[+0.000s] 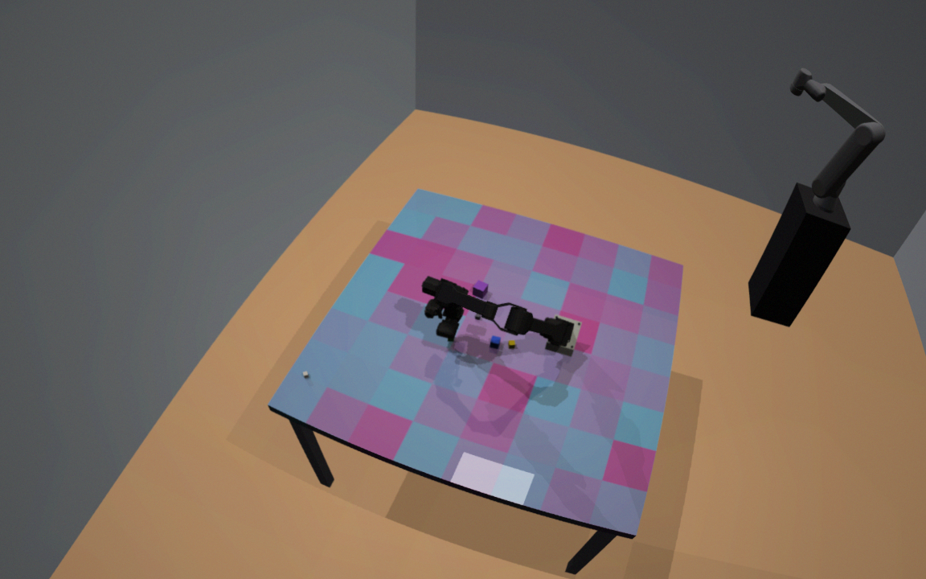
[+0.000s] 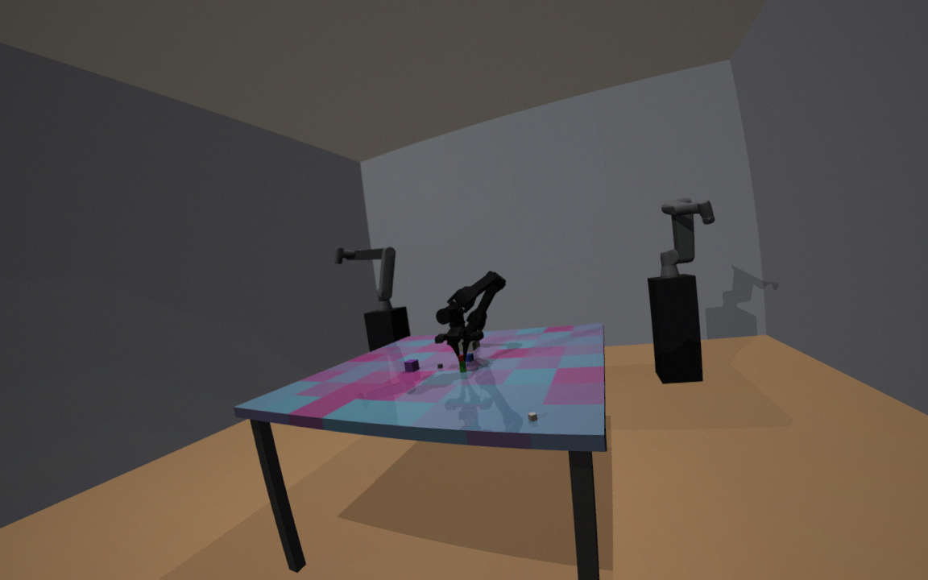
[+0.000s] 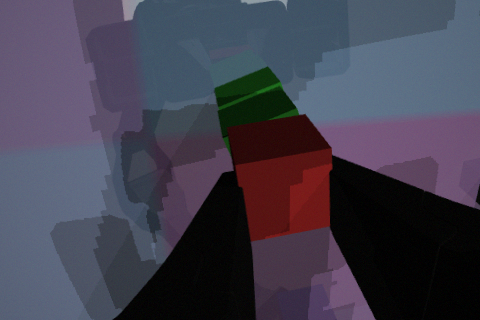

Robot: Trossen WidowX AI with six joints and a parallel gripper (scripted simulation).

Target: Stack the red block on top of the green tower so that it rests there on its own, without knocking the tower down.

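My gripper tip is right at the red block. From my gripper tip the other things lie so: small yellow block 21 cm behind, 4 cm to the right, 4 cm below; tiny dark cube 13 cm to the right, 6 cm behind, 4 cm below; blue block 15 cm behind, 4 cm below, 3 cm to the right.
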